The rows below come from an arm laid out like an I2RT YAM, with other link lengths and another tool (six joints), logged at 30 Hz.
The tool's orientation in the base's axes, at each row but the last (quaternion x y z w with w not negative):
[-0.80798 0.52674 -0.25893 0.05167]
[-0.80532 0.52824 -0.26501 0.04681]
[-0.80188 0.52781 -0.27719 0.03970]
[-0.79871 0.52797 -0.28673 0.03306]
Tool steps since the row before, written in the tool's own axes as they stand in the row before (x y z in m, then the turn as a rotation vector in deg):
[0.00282 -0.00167 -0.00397 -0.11 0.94 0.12]
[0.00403 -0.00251 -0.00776 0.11 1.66 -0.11]
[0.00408 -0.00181 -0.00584 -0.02 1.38 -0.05]
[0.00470 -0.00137 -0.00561 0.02 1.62 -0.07]
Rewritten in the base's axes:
[0.00038 -0.00099 0.00504 -0.75 -0.34 -0.48]
[-0.00041 -0.00084 0.00905 -1.39 -0.80 -0.45]
[-0.00017 -0.00141 0.00721 -1.17 -0.58 -0.46]
[-0.00033 -0.00205 0.00715 -1.36 -0.71 -0.51]

